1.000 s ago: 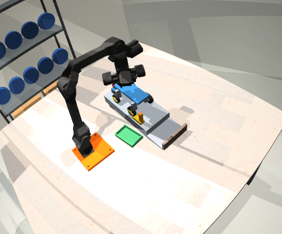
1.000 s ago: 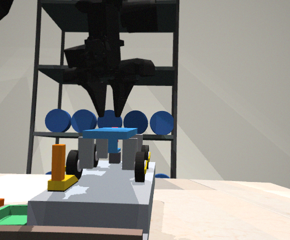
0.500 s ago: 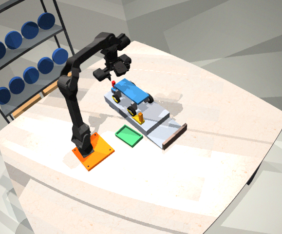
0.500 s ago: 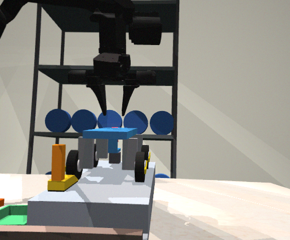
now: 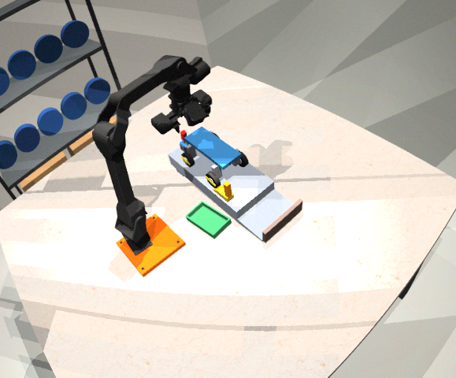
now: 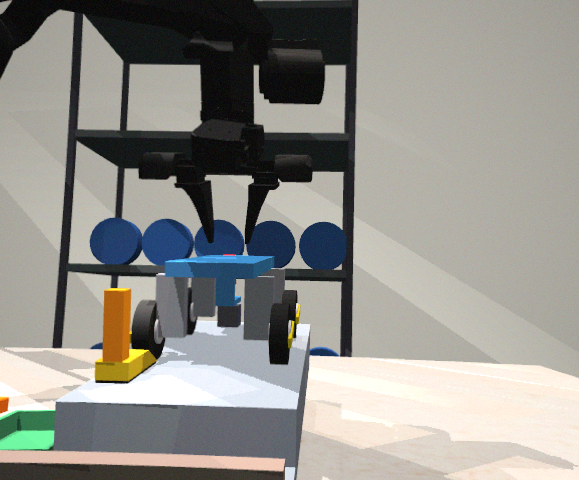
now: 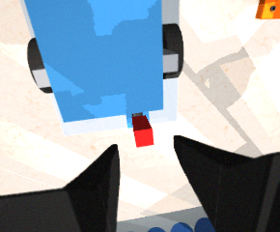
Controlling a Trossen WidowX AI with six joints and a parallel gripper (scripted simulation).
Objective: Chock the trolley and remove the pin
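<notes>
Right now the red-headed stop pin is 5 cm below my gripper tip and 2 cm to the left of it. Also, from my gripper tip: yellow chock: 21 cm to the right, 10 cm below, 2 cm behind; grey ramp: 13 cm below, 10 cm to the right, 3 cm ahead; trolley: 10 cm to the right, 7 cm below, 3 cm ahead.
</notes>
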